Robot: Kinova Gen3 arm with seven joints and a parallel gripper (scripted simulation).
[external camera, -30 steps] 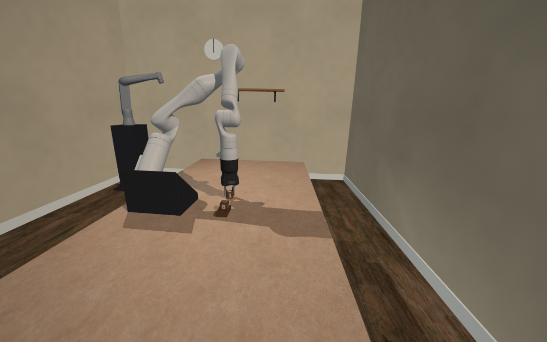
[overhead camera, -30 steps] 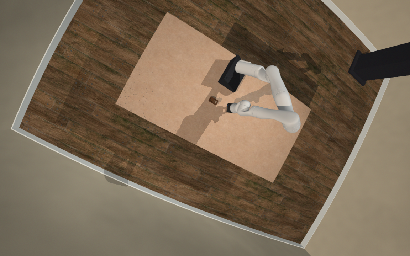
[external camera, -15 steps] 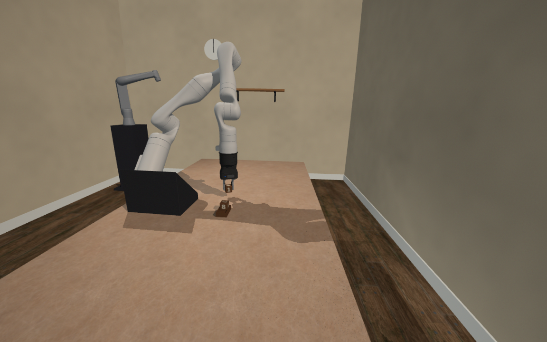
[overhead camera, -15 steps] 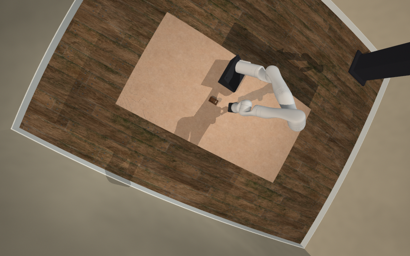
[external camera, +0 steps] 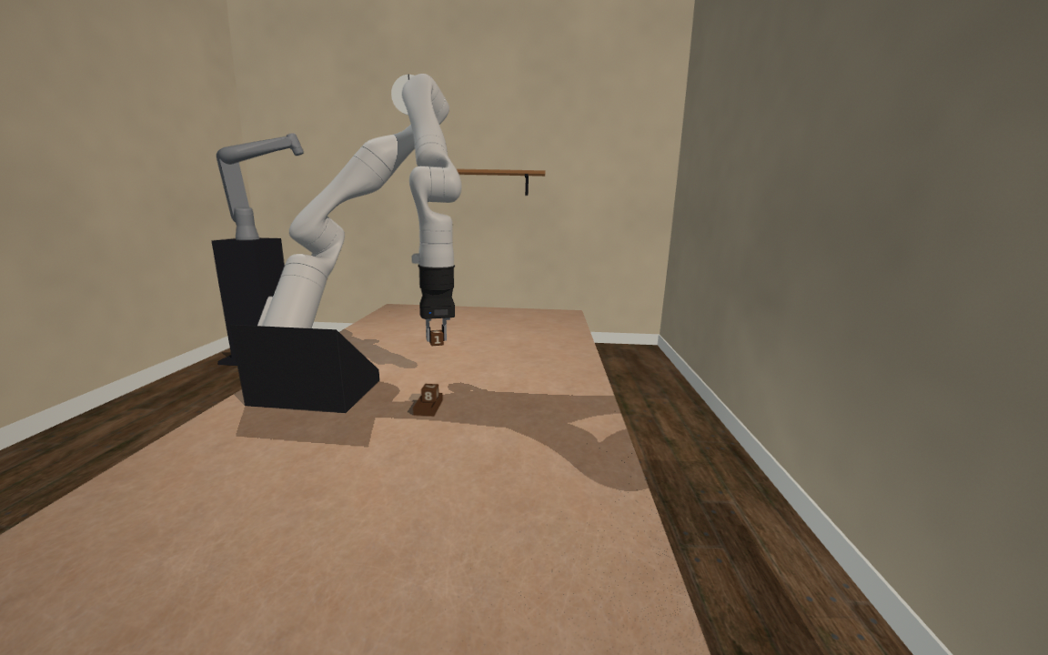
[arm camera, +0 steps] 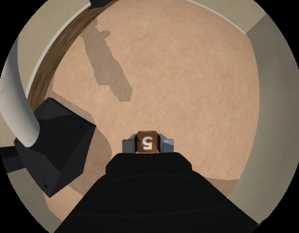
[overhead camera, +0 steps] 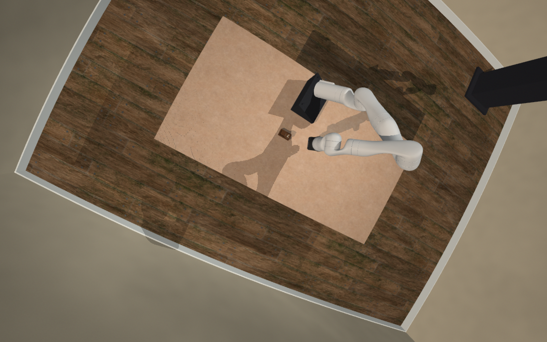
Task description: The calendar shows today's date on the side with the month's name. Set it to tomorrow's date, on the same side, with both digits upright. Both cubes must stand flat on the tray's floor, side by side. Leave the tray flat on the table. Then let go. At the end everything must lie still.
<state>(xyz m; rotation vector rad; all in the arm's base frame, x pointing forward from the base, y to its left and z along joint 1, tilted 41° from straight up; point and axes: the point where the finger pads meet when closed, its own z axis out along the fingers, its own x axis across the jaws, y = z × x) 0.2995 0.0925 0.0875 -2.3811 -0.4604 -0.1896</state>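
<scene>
The dark wooden tray is 2 cm ahead of my hand, 16 cm to the right of it and 10 cm below it. From my hand the other things lie so: brown cube 1 cm below.
</scene>
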